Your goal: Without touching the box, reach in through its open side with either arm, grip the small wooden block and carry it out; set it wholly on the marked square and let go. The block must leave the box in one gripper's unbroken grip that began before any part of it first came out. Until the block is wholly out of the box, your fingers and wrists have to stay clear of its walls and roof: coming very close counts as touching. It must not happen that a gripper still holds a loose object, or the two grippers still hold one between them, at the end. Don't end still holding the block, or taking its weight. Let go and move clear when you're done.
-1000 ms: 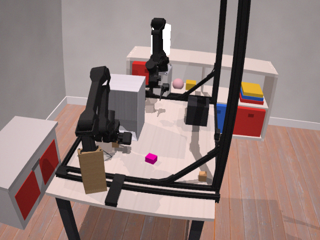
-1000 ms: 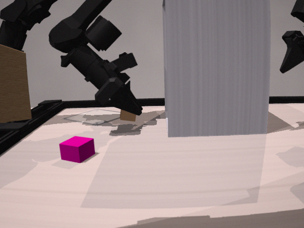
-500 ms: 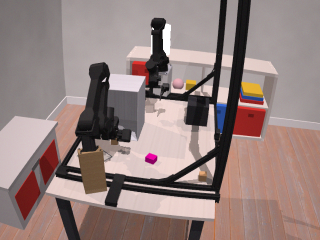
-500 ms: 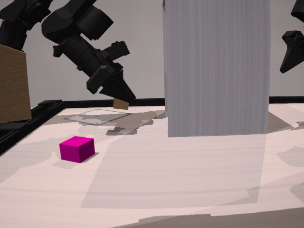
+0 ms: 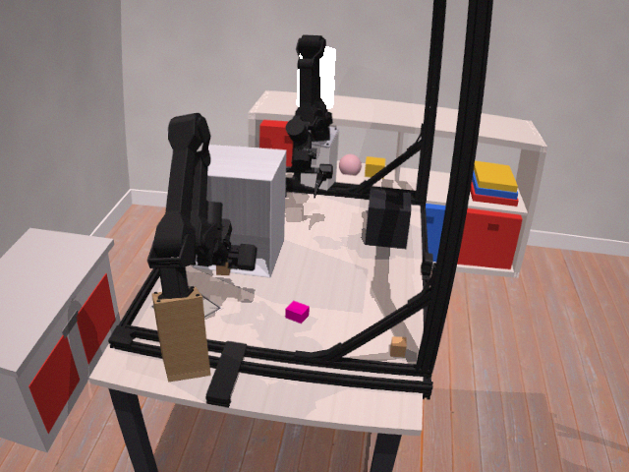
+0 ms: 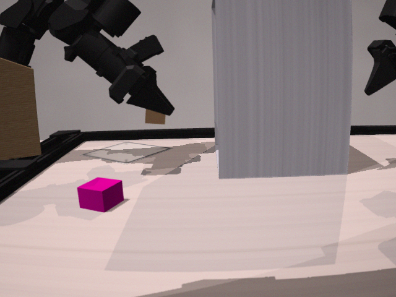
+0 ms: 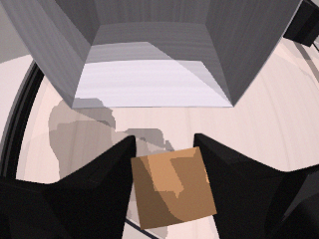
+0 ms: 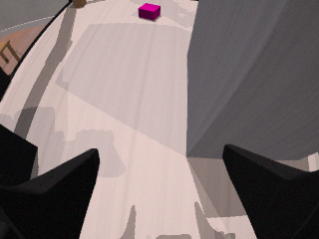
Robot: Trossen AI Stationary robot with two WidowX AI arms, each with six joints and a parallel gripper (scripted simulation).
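Right now my left hand is 11 cm above the marked square, 9 cm to the right of it and 7 cm short of it. From my left hand the other things lie so: magenta block 21 cm behind, 10 cm below, 2 cm to the left.
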